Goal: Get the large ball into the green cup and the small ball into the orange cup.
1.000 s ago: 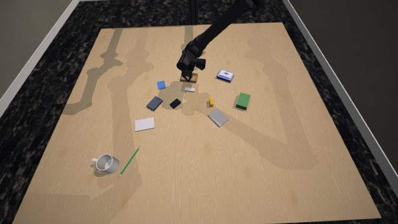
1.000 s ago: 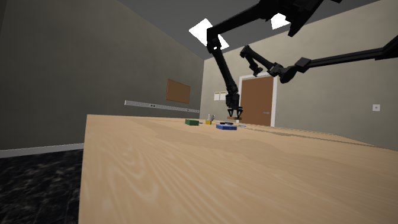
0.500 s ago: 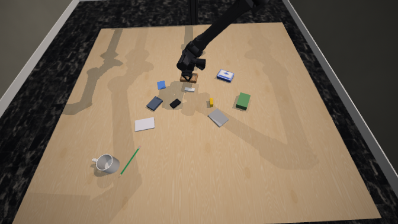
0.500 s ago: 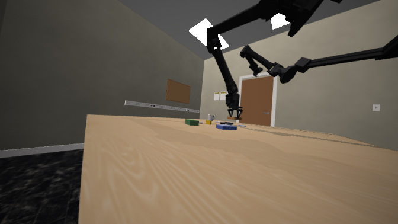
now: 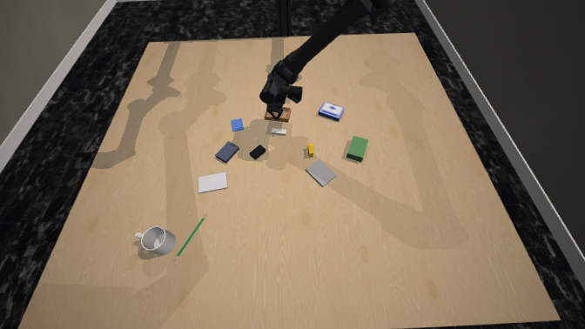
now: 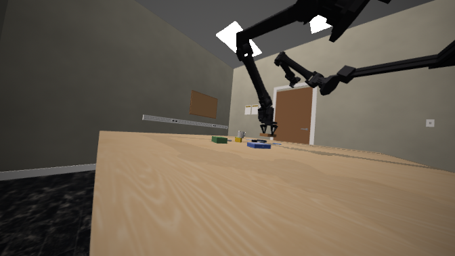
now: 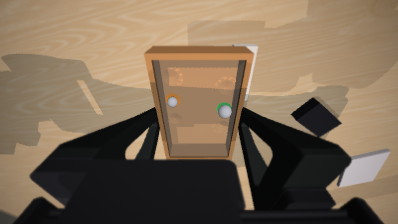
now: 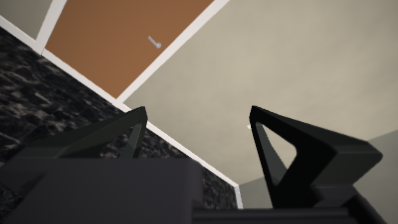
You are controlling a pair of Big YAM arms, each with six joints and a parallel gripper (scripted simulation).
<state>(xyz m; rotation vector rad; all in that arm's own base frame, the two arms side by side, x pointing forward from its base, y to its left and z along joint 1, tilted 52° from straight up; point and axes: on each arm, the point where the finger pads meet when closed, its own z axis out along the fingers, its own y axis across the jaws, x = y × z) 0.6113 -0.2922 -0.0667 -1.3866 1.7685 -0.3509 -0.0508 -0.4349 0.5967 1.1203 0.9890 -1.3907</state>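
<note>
Right now my left hand is 70 mm above the white block, 50 mm short of it and 10 mm to the left of it. From my left hand the other things lie so: covered wooden puzzle: 20 mm below; then black block: 150 mm ahead, 110 mm to the right, 70 mm below; then yellow block: 180 mm ahead, 120 mm to the left, 70 mm below.
</note>
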